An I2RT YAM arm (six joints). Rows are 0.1 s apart.
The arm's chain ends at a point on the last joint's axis. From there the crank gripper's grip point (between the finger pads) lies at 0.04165 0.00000 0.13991 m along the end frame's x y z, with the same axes.
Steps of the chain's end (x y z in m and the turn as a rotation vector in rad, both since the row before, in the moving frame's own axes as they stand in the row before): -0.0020, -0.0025, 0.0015, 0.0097, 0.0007, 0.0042; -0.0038, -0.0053, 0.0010, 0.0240, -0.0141, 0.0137; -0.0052, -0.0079, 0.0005, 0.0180, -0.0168, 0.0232; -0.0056, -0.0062, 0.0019, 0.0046, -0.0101, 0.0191; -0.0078, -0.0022, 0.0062, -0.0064, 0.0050, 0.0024; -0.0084, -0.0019, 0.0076, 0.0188, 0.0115, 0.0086
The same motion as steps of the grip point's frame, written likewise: -0.0019, -0.0037, 0.0015, 0.0097, 0.0007, 0.0042; -0.0058, -0.0081, 0.0015, 0.0240, -0.0141, 0.0137; -0.0075, -0.0095, 0.0012, 0.0180, -0.0168, 0.0232; -0.0070, -0.0061, 0.0023, 0.0046, -0.0101, 0.0191; -0.0071, -0.0012, 0.0060, -0.0064, 0.0050, 0.0024; -0.0068, -0.0042, 0.0071, 0.0188, 0.0115, 0.0086
